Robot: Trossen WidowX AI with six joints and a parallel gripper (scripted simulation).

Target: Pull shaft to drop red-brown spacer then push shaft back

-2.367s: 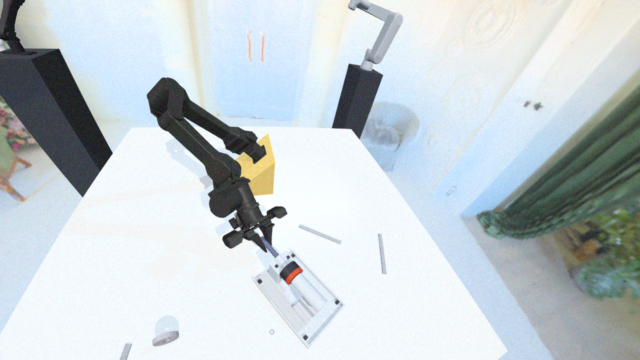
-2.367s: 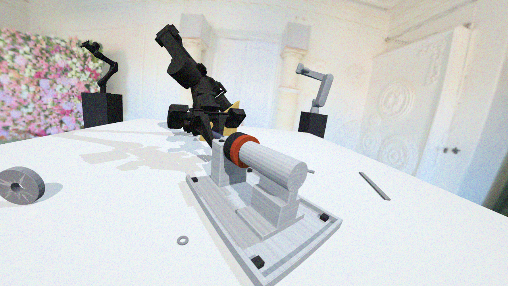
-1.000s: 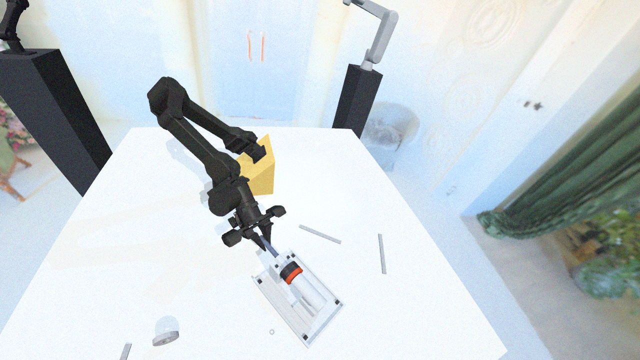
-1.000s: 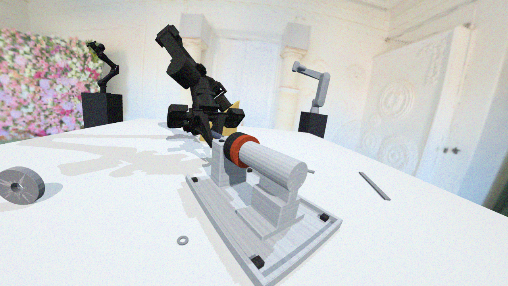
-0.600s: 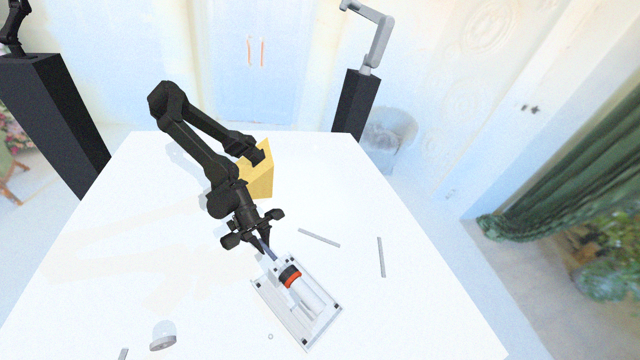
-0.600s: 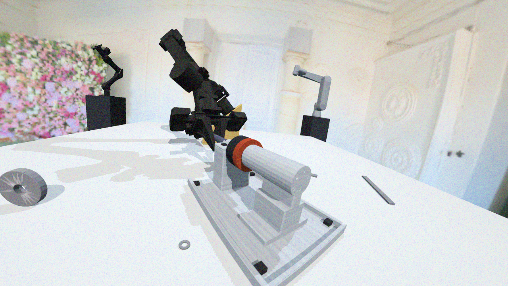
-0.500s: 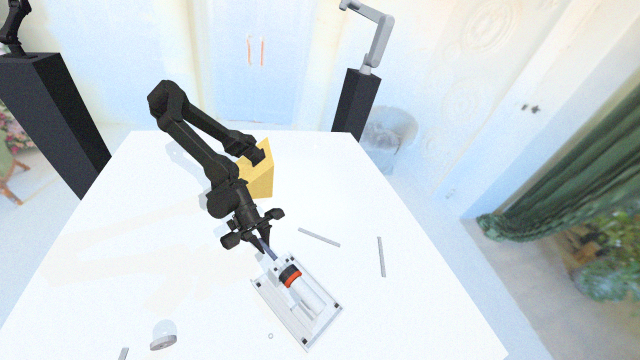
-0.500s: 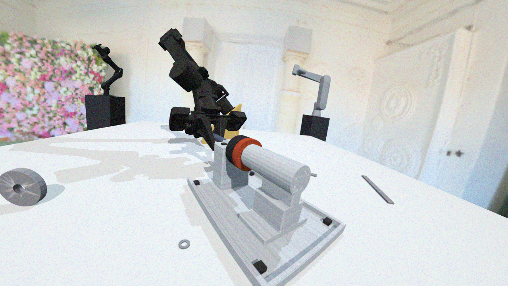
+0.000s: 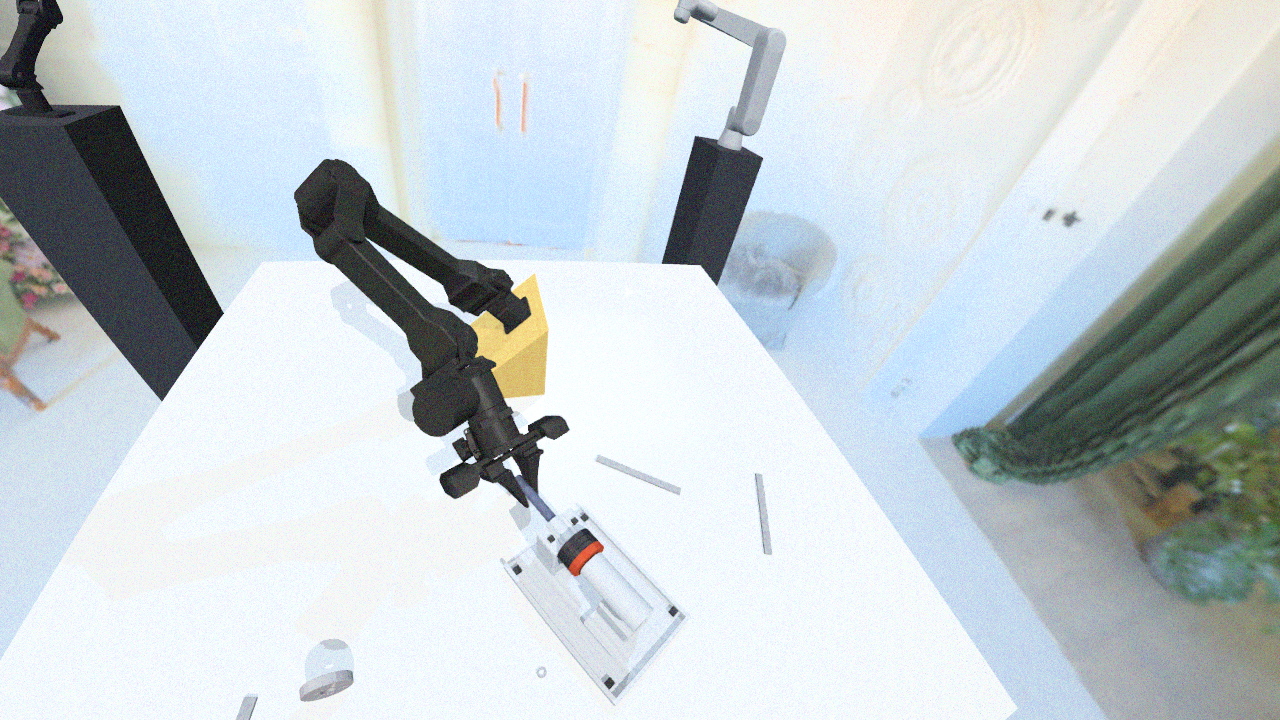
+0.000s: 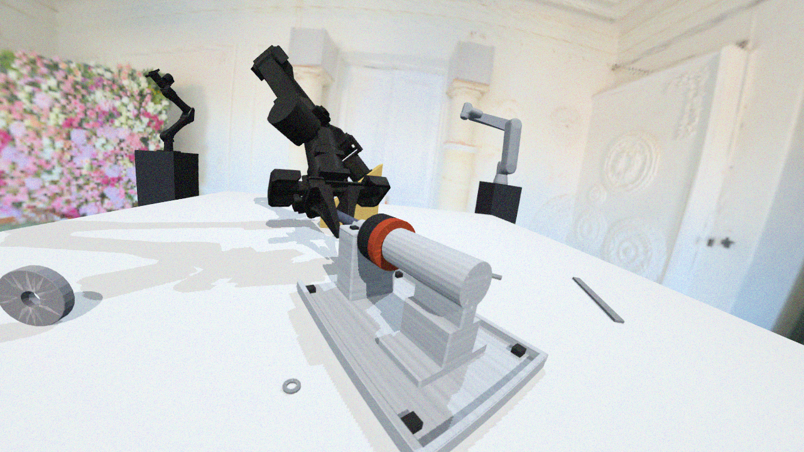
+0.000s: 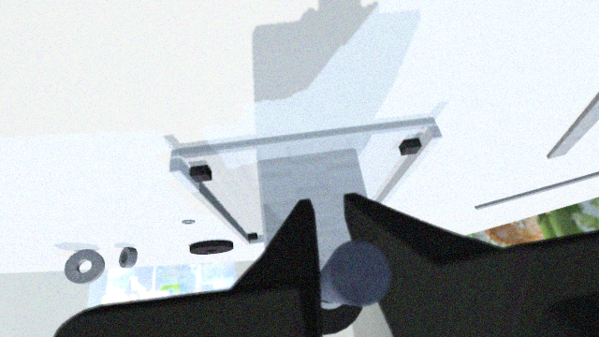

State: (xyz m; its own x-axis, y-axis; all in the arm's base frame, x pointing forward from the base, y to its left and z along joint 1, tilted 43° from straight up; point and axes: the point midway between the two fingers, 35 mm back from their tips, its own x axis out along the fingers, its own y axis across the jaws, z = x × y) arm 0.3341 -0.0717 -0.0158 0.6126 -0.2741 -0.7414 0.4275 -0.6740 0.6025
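My gripper tip is now 50 mm short of the blue-grey shaft, 20 mm to the right of it and 30 mm below it. Round my gripper tip: grey disc: 160 mm ahead, 260 mm to the right, 30 mm below; then black spacer: 100 mm ahead, 50 mm to the left, 30 mm above; then red-brown spacer: 110 mm ahead, 50 mm to the left, 30 mm above.
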